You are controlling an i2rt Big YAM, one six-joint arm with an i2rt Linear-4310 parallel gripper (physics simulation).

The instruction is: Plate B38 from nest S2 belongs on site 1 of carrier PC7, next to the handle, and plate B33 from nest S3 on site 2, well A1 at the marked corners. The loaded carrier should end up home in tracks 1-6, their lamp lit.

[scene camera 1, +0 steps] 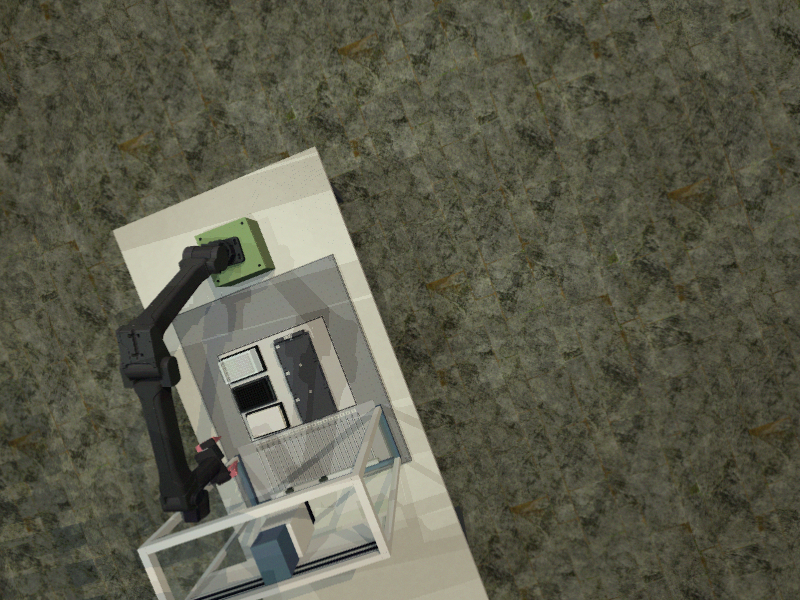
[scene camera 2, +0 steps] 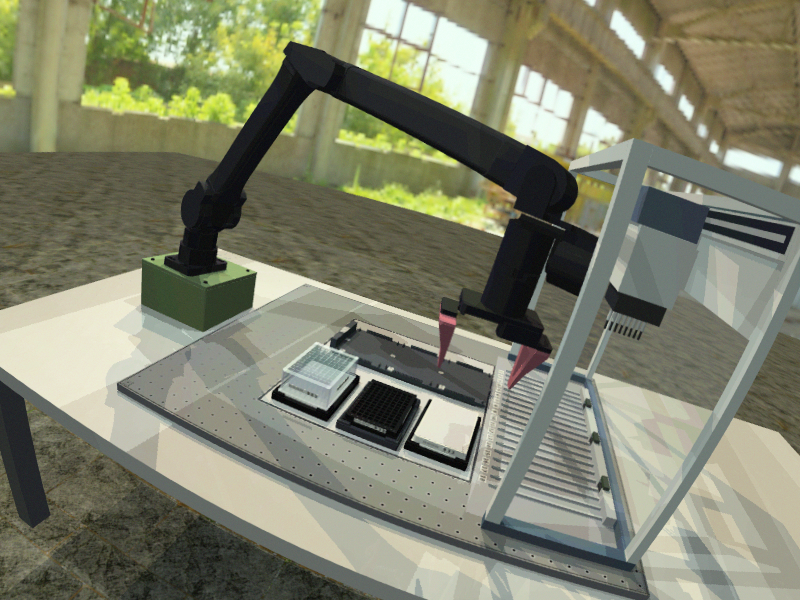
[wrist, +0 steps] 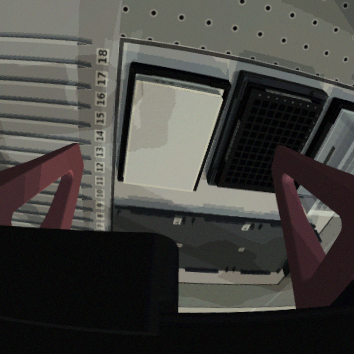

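Seen in the pictures: gripper, between the fingertips: (scene camera 1: 228, 449) (scene camera 2: 474, 376) (wrist: 176, 154); arm's base, origin of its link: (scene camera 1: 225, 253) (scene camera 2: 195, 266).
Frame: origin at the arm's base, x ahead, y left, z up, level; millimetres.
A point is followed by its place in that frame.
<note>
My gripper (scene camera 1: 220, 455) @[x 625, y -148, z 75 mm] (scene camera 2: 476, 377) @[x 625, y -148, z 75 mm] (wrist: 176, 154) @[x 625, y -148, z 75 mm] is open and empty, fingers pointing down, above the deck beside the track area. A white plate (scene camera 1: 266, 421) @[x 606, y -65, z -57 mm] (scene camera 2: 445, 426) @[x 606, y -81, z -57 mm] (wrist: 170, 135) @[x 608, y -78, z -57 mm], a black plate (scene camera 1: 253, 393) @[x 497, y -87, z -68 mm] (scene camera 2: 382, 403) @[x 498, y -81, z -62 mm] (wrist: 272, 135) @[x 503, y -104, z -59 mm] and a clear, tall plate (scene camera 1: 241, 365) @[x 384, y -83, z -40 mm] (scene camera 2: 319, 374) @[x 399, y -122, z -32 mm] (wrist: 345, 145) @[x 431, y -126, z -36 mm] sit in a row of three black nests. The plate and nest labels are too small to read. The dark carrier (scene camera 1: 303, 377) @[x 489, y 107, z -73 mm] (scene camera 2: 407, 361) @[x 475, y 110, z -73 mm] (wrist: 210, 250) @[x 491, y 123, z -73 mm] lies flat beside the row, with no plate on it; the gripper body hides part of it in the wrist view.
The ribbed track area (scene camera 1: 310, 452) @[x 767, y 46, z -83 mm] (scene camera 2: 549, 439) (wrist: 40, 115) @[x 749, y -58, z -83 mm] adjoins the nests; the wrist view shows track numbers up to 18. A pale frame (scene camera 1: 258, 512) @[x 689, y 89, z 396 mm] (scene camera 2: 568, 322) @[x 767, y 344, z 48 mm] stands over its far side, carrying a blue-topped pipetting head (scene camera 2: 652, 264). The arm's green base (scene camera 2: 200, 293) @[x 86, y -68, z -16 mm] stands at the other end.
</note>
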